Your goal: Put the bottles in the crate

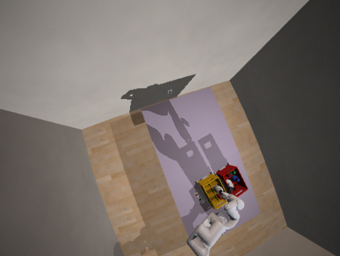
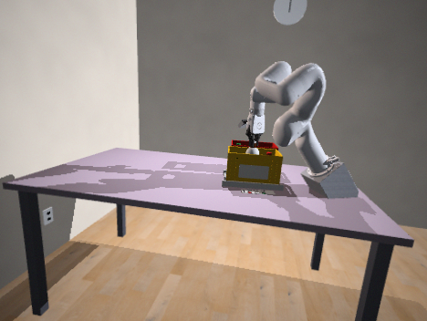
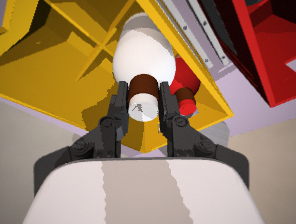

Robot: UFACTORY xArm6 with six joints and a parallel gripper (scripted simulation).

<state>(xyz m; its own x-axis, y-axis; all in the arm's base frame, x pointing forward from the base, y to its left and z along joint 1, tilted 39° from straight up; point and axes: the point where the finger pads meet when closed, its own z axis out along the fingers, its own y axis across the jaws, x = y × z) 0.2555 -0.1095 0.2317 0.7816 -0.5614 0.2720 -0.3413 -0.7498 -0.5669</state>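
My hand is 7 cm above the white bottle. The rest, counted from my hand: red crate (18 cm to the right, 13 cm below, 5 cm ahead); blue-label bottle (22 cm to the right, 13 cm below, 7 cm ahead); yellow crate (13 cm below, 4 cm to the left, 2 cm behind).
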